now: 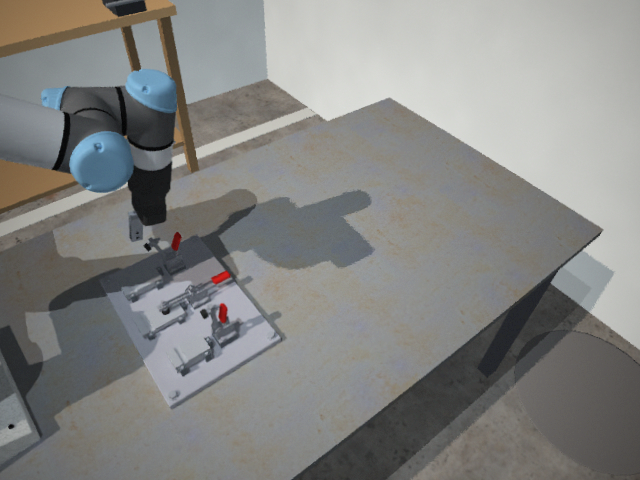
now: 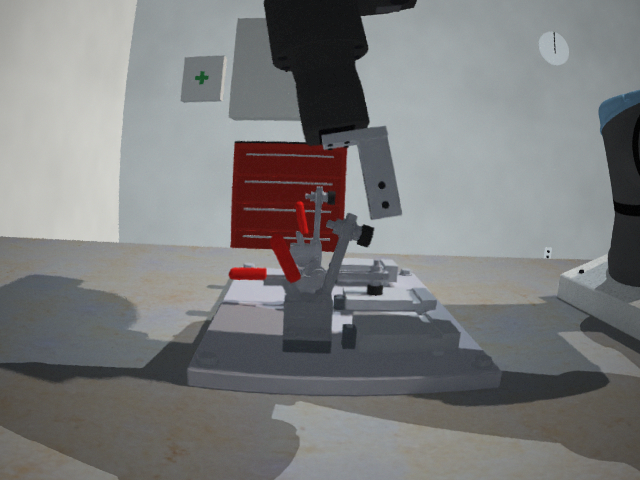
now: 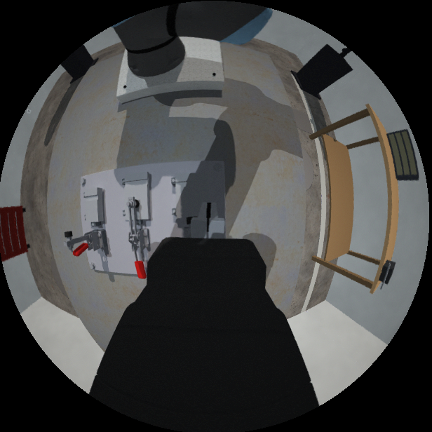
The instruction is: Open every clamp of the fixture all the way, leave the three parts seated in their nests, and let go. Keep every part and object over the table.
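Places are measured from the arm's base along level axes (x ahead, y left, z up), in centimetres.
Pixels of known places: gripper, between the fingertips: [image 1: 136,238] [image 2: 386,217].
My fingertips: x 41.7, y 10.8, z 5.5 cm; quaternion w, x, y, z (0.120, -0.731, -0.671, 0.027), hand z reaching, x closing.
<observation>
Ahead of a thing's pixels: the offset from my fingertips to its top centre. "spot": to the spot under its first point.
The fixture plate [image 1: 222,369] [image 2: 235,317] [image 3: 111,181] holds three red-handled clamps. The clamp by the gripper has its handle @[dx +6.8, dy -2.3, dz -1.8 cm] [image 1: 176,241] [image 2: 285,258] tilted up and its arm [image 2: 337,258] raised at a slant. The middle clamp's handle @[spot: dx +10.3, dy -13.7, dz -7.1 cm] [image 1: 220,277] [image 2: 248,273] [image 3: 140,270] lies flat outward, its pad [image 2: 374,289] down at the middle part @[dx -3.6, dy -12.8, dz -9.1 cm] [image 2: 382,299] [image 3: 143,187]. The third clamp's arm [image 2: 317,222] stands upright. The left part [image 3: 92,207] and the shaded part @[dx -2.6, dy -1.9, dz -8.6 cm] [image 2: 405,333] sit in their nests. My gripper [image 1: 135,237] [image 2: 385,214] [image 3: 208,211] is shut and empty, above and base-side of the slanted arm's black pad [image 2: 364,235].
The robot's base plate [image 3: 200,80] [image 2: 584,284] stands on the table beyond the nests. The arm's shadow falls across part of the fixture. A wooden shelf [image 1: 165,62] [image 3: 392,200] stands beyond the table edge. A red cabinet [image 2: 242,196] is in the background.
</observation>
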